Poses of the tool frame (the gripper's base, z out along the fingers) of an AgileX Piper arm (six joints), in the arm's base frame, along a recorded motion.
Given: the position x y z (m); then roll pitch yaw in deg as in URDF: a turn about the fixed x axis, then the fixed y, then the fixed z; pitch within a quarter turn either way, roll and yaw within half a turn.
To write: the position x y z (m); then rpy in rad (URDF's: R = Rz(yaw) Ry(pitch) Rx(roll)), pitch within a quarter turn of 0, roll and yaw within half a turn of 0. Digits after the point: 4 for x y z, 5 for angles.
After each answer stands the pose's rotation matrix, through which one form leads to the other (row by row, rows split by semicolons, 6 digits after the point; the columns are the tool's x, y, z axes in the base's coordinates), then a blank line. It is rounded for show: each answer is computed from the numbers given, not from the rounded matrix.
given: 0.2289 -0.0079 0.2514 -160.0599 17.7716 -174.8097
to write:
0.2289 -0.0079 0.2514 -2.79357 0.31017 -3.05100
-0.948376 0.018625 0.316600; -0.086147 0.945612 -0.313683; -0.305223 -0.324764 -0.895191

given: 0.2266 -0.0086 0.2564 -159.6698 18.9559 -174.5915
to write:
0.2266 -0.0086 0.2564 -2.78676 0.33084 -3.04720
-0.941558 0.023972 0.335996; -0.089144 0.944169 -0.317172; -0.324840 -0.328588 -0.886853

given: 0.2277 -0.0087 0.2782 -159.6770 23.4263 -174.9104
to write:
0.2277 -0.0087 0.2782 -2.78689 0.40887 -3.05276
-0.913954 0.054345 0.402162; -0.081401 0.946302 -0.312869; -0.397569 -0.318684 -0.860453

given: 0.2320 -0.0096 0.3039 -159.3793 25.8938 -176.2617
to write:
0.2320 -0.0096 0.3039 -2.78169 0.45193 -3.07635
-0.897691 0.092449 0.430818; -0.058654 0.943969 -0.324782; -0.436704 -0.316823 -0.841969

